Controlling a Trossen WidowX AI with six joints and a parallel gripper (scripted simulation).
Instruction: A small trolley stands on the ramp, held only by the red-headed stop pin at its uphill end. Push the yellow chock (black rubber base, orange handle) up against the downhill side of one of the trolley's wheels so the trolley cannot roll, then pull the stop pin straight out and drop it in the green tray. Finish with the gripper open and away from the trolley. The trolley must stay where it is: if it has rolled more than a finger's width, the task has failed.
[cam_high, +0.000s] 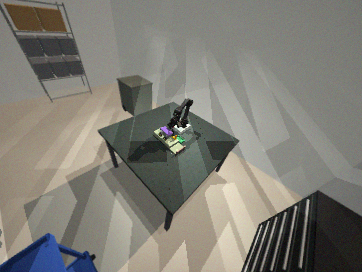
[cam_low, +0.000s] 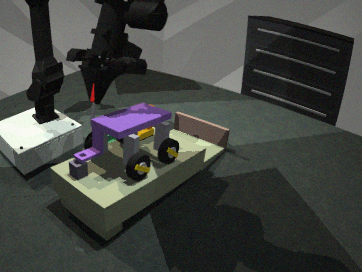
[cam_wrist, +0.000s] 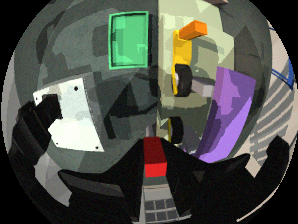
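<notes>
The green tray lies 160 mm below my gripper tip, 100 mm to the left of it and 50 mm behind it. Also, from my gripper tip: trolley (100 mm ahead, 50 mm below, 10 mm to the left); red-headed stop pin (right at my gripper tip); yellow chock (90 mm to the left, 70 mm below, 40 mm ahead).
</notes>
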